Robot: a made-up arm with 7 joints.
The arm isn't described. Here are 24 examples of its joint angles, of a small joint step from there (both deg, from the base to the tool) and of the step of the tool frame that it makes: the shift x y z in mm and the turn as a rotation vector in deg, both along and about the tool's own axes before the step.
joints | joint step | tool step
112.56 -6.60 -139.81 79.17 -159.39 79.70 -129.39 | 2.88 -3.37 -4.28 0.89 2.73 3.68 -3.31 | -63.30 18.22 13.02 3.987 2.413 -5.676
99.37 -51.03 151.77 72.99 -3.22 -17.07 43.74 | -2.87 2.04 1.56 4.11 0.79 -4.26 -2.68 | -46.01 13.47 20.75 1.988 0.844 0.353
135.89 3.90 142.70 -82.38 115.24 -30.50 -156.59 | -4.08 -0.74 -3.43 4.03 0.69 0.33 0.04 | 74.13 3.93 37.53 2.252 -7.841 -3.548
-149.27 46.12 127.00 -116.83 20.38 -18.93 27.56 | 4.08 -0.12 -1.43 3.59 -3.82 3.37 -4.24 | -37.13 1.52 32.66 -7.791 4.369 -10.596
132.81 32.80 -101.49 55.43 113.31 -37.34 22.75 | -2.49 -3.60 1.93 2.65 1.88 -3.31 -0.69 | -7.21 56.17 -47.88 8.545 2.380 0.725
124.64 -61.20 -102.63 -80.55 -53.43 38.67 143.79 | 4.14 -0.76 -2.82 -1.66 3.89 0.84 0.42 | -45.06 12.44 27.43 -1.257 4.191 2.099
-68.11 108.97 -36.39 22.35 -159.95 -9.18 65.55 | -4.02 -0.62 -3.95 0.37 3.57 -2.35 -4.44 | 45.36 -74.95 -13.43 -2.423 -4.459 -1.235
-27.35 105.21 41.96 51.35 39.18 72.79 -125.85 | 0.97 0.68 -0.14 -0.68 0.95 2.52 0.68 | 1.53 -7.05 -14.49 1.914 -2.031 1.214
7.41 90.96 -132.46 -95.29 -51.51 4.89 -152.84 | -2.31 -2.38 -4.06 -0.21 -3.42 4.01 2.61 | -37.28 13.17 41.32 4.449 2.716 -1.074
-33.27 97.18 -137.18 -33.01 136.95 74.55 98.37 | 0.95 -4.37 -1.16 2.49 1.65 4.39 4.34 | 7.57 -1.10 94.57 1.444 -1.304 5.605
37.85 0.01 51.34 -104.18 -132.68 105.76 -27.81 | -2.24 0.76 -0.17 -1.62 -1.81 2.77 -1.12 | -10.89 -18.80 -1.43 -2.000 -0.015 1.838
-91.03 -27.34 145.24 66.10 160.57 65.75 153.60 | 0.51 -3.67 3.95 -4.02 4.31 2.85 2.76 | 56.82 21.07 -26.04 3.887 4.267 8.440
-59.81 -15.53 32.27 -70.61 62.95 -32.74 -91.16 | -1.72 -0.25 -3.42 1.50 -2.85 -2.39 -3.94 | 35.67 13.07 27.90 3.281 -2.511 -6.769
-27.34 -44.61 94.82 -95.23 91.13 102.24 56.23 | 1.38 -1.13 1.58 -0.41 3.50 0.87 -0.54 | 21.96 -5.34 5.35 -2.397 -3.696 -2.893
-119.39 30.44 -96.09 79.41 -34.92 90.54 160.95 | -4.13 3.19 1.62 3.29 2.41 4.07 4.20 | -44.28 -26.42 -22.96 9.099 1.414 2.483
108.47 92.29 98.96 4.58 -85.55 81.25 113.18 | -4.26 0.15 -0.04 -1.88 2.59 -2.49 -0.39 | 33.72 88.73 17.65 -2.889 -2.703 6.012
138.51 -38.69 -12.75 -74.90 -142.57 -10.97 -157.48 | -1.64 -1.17 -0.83 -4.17 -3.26 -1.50 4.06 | 59.03 0.25 -3.84 -0.247 -4.640 0.093
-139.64 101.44 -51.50 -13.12 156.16 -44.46 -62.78 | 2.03 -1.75 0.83 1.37 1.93 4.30 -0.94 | 42.29 -1.72 19.00 -3.393 -4.338 1.264
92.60 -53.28 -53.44 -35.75 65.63 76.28 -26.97 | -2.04 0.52 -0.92 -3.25 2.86 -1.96 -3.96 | 52.86 31.14 -16.37 2.762 -2.083 -8.154
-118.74 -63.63 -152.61 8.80 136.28 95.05 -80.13 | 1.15 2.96 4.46 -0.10 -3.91 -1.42 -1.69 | 5.85 -4.50 -70.67 0.346 -2.384 -1.143
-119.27 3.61 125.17 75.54 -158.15 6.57 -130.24 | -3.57 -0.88 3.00 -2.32 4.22 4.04 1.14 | 21.57 3.55 -5.33 3.798 -4.587 4.453
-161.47 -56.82 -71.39 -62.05 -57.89 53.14 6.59 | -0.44 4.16 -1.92 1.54 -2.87 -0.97 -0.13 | 65.84 20.61 53.57 2.768 -2.538 -3.584
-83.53 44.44 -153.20 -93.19 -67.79 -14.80 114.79 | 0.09 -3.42 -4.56 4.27 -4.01 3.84 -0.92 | -24.89 -62.87 37.06 -7.741 5.834 -4.290
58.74 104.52 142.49 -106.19 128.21 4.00 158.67 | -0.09 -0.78 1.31 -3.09 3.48 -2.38 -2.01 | -26.03 0.67 4.02 -2.869 2.089 1.432
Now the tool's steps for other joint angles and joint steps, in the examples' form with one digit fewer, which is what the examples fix.
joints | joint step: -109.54 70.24 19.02 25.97 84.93 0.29 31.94 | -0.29 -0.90 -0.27 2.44 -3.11 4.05 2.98
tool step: -4.4 0.5 4.7 -2.50 3.62 -0.41
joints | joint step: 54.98 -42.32 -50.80 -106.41 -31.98 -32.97 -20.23 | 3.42 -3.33 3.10 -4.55 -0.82 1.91 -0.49
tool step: -76.6 -32.6 4.0 -0.46 1.59 -9.14
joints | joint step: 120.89 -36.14 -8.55 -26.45 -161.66 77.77 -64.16 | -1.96 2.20 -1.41 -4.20 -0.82 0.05 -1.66
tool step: -3.8 -42.7 21.7 -3.63 0.25 0.96
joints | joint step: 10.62 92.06 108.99 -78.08 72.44 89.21 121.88 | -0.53 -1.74 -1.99 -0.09 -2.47 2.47 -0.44
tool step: -13.6 -4.9 -36.5 3.37 3.37 -1.23
